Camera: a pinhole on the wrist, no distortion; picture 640 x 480 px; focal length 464.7 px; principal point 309.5 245.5 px. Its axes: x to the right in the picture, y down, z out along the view. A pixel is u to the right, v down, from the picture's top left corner.
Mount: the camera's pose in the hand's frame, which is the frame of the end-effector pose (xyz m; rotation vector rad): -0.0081 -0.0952 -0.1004 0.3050 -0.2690 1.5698
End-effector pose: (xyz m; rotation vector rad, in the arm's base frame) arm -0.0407 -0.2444 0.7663 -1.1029 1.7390 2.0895
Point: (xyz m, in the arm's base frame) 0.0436 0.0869 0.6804
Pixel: 341.5 369.7
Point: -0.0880 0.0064 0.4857
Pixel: 272.6 73.9
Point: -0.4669 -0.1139 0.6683
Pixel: outside the picture
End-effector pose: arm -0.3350 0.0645 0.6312 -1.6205 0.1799 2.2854
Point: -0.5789 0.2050 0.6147
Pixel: 558.0 72.7
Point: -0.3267 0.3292 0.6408
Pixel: 129.2 157.3
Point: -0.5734 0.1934 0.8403
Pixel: 538.1 366.5
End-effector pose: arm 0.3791 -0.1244 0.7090 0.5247 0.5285 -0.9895
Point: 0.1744 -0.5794 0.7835
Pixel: 199.5 107.1
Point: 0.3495 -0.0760 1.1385
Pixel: outside the picture
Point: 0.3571 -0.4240 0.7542
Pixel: 402.8 24.9
